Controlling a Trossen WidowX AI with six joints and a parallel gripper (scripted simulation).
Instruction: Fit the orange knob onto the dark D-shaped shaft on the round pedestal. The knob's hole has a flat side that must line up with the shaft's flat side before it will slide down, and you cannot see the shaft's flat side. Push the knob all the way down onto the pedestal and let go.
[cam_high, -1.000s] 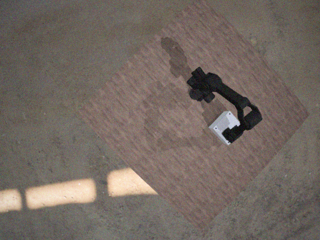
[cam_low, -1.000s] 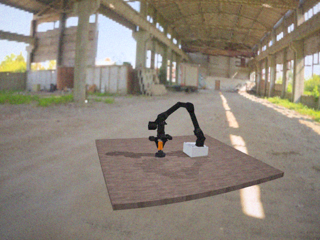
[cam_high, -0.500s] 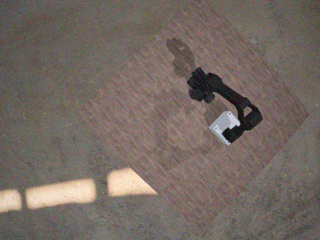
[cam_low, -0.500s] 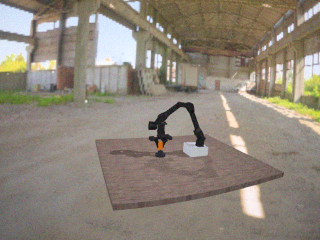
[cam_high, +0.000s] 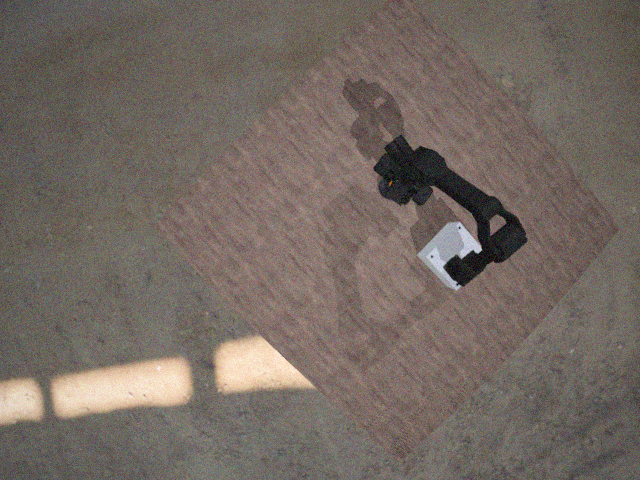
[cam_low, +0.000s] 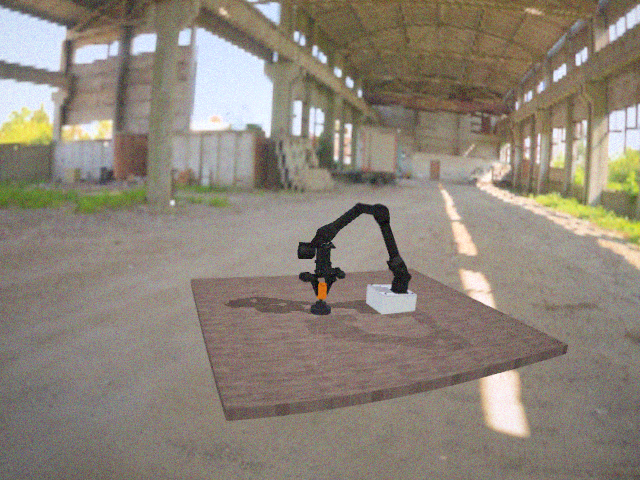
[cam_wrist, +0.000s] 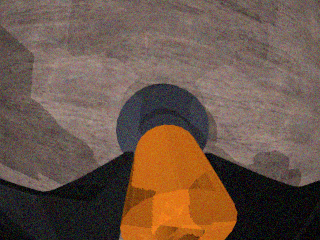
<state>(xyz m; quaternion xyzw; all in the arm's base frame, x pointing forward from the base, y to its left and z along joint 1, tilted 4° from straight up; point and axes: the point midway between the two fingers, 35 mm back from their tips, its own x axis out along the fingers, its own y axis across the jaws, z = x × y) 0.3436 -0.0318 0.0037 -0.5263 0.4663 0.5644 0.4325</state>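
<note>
Now: the orange knob 2 cm above my gripper tip. Also, from my gripper tip: dark round pedestal (4 cm below).
</note>
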